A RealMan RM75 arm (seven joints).
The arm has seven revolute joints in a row. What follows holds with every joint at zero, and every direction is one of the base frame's.
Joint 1 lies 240.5 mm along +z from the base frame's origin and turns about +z.
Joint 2 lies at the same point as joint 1 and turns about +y.
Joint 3 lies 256 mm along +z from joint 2 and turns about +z.
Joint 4 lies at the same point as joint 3 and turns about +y.
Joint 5 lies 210 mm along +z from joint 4 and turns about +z.
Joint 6 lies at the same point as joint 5 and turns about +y.
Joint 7 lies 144 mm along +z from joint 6 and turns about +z.
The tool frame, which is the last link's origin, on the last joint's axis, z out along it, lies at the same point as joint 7; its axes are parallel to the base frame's.
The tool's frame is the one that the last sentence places.
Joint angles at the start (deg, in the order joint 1, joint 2, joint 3, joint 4, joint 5, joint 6, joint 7):
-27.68 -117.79 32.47 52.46 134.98 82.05 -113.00
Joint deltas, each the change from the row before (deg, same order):
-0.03 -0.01 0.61 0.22 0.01 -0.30 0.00
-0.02 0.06 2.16 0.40 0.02 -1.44 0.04
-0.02 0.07 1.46 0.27 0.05 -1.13 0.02
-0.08 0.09 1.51 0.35 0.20 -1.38 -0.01
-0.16 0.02 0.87 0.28 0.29 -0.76 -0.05
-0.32 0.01 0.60 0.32 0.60 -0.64 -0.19
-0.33 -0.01 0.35 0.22 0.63 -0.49 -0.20
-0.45 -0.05 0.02 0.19 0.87 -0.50 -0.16
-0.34 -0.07 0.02 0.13 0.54 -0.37 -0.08
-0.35 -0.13 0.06 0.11 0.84 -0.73 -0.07
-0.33 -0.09 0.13 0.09 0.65 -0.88 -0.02
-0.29 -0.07 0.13 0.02 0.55 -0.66 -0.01
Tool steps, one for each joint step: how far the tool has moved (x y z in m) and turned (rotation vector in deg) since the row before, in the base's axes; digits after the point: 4 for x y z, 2 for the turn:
0.0010 0.0011 -0.0003 -0.10 0.54 -0.34
0.0017 0.0038 -0.0015 -0.22 1.93 -0.93
0.0010 0.0029 -0.0007 0.00 1.41 -0.62
0.0010 0.0036 -0.0001 0.17 1.71 -0.66
0.0012 0.0026 -0.0001 0.03 1.10 -0.47
0.0014 0.0029 0.0004 0.04 1.13 -0.36
0.0011 0.0025 0.0003 0.03 0.90 -0.21
0.0009 0.0028 0.0007 0.16 0.94 -0.13
0.0011 0.0021 0.0003 0.14 0.59 -0.17
0.0003 0.0024 0.0001 0.26 0.97 -0.08
0.0005 0.0028 0.0004 0.43 0.95 -0.18
0.0005 0.0022 0.0000 0.24 0.76 -0.16

